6 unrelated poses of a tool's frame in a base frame.
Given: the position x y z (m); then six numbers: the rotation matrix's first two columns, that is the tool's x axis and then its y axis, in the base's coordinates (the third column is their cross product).
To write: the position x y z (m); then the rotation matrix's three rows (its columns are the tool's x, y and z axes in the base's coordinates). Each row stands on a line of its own. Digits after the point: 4 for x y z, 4 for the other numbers.
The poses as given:
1: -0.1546 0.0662 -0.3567 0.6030 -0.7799 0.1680 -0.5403 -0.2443 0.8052
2: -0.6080 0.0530 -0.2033 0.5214 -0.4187 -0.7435 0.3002 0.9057 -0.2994
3: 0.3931 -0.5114 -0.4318 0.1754 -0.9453 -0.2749 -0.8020 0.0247 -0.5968
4: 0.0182 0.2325 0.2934 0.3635 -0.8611 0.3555 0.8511 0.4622 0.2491
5: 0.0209 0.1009 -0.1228 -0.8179 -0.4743 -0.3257 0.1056 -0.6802 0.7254
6: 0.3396 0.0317 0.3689 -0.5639 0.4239 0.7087 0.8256 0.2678 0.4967
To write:
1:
-0.1546 0.0662 -0.3567
0.6030 -0.5403 -0.5869
-0.7799 -0.2443 -0.5763
0.1680 0.8052 -0.5687

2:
-0.6080 0.0530 -0.2033
0.5214 0.3002 0.7987
-0.4187 0.9057 -0.0671
-0.7435 -0.2994 0.5979

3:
0.3931 -0.5114 -0.4318
0.1754 -0.8020 0.5709
-0.9453 0.0247 0.3251
-0.2749 -0.5968 -0.7538

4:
0.0182 0.2325 0.2934
0.3635 0.8511 -0.3788
-0.8611 0.4622 0.2120
0.3555 0.2491 0.9009

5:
0.0209 0.1009 -0.1228
-0.8179 0.1056 -0.5656
-0.4743 -0.6802 0.5589
-0.3257 0.7254 0.6064

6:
0.3396 0.0317 0.3689
-0.5639 0.8256 0.0208
0.4239 0.2678 0.8652
0.7087 0.4967 -0.5010

